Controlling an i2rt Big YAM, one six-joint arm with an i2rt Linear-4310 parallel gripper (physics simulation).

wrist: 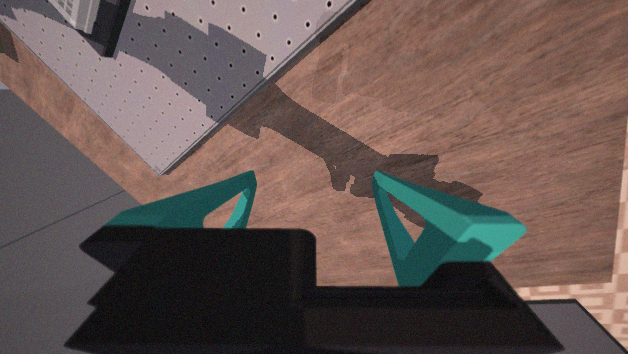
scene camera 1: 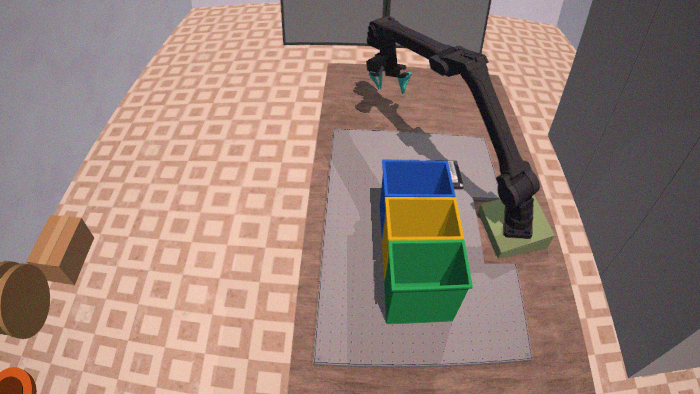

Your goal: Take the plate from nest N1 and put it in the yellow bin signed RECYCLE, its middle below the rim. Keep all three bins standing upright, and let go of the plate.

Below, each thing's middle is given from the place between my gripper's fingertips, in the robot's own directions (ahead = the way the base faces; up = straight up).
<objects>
My gripper is now 150 mm past the blue bin (scene camera 1: 401, 178), 490 mm to the right of it and 10 mm above it. From my hand the other things lie so: yellow bin (scene camera 1: 407, 218) (180 mm behind, 620 mm to the left, 10 mm below); then green bin (scene camera 1: 426, 281) (210 mm behind, 740 mm to the left, 10 mm below).
</objects>
